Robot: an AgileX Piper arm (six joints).
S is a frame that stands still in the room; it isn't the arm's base.
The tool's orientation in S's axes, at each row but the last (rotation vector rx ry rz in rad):
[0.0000 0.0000 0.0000]
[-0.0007 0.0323 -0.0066]
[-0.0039 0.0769 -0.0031]
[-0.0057 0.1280 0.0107]
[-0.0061 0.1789 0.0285]
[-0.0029 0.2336 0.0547]
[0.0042 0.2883 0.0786]
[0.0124 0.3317 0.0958]
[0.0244 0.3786 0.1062]
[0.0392 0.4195 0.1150]
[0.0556 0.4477 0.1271]
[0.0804 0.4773 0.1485]
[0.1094 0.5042 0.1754]
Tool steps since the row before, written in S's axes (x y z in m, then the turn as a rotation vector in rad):
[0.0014 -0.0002 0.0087 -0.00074 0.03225 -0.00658]
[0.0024 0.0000 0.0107 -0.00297 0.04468 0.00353]
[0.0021 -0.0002 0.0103 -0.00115 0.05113 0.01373]
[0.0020 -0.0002 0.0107 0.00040 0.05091 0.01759]
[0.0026 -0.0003 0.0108 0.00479 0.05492 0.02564]
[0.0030 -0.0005 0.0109 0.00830 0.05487 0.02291]
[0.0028 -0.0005 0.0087 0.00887 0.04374 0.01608]
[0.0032 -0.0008 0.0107 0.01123 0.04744 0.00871]
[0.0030 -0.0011 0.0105 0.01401 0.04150 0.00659]
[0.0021 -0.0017 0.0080 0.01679 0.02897 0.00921]
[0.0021 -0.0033 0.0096 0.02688 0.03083 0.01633]
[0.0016 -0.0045 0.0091 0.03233 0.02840 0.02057]
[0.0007 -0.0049 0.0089 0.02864 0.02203 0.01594]
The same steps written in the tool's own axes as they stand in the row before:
[0.0014 -0.0002 0.0087 -0.00074 0.03225 -0.00658]
[0.0021 0.0000 0.0108 -0.00338 0.04466 0.00346]
[0.0013 -0.0002 0.0104 -0.00237 0.05107 0.01379]
[0.0006 -0.0003 0.0109 -0.00132 0.05081 0.01782]
[0.0006 -0.0004 0.0111 0.00167 0.05467 0.02655]
[0.0004 -0.0006 0.0113 0.00571 0.05442 0.02471]
[0.0002 -0.0006 0.0091 0.00733 0.04317 0.01825]
[-0.0005 -0.0008 0.0112 0.01229 0.04643 0.01206]
[-0.0012 -0.0009 0.0109 0.01500 0.04016 0.01114]
[-0.0015 -0.0014 0.0082 0.01497 0.02759 0.01485]
[-0.0027 -0.0027 0.0096 0.02119 0.02891 0.02560]
[-0.0034 -0.0036 0.0090 0.02367 0.02631 0.03198]
[-0.0045 -0.0036 0.0084 0.02143 0.01991 0.02653]

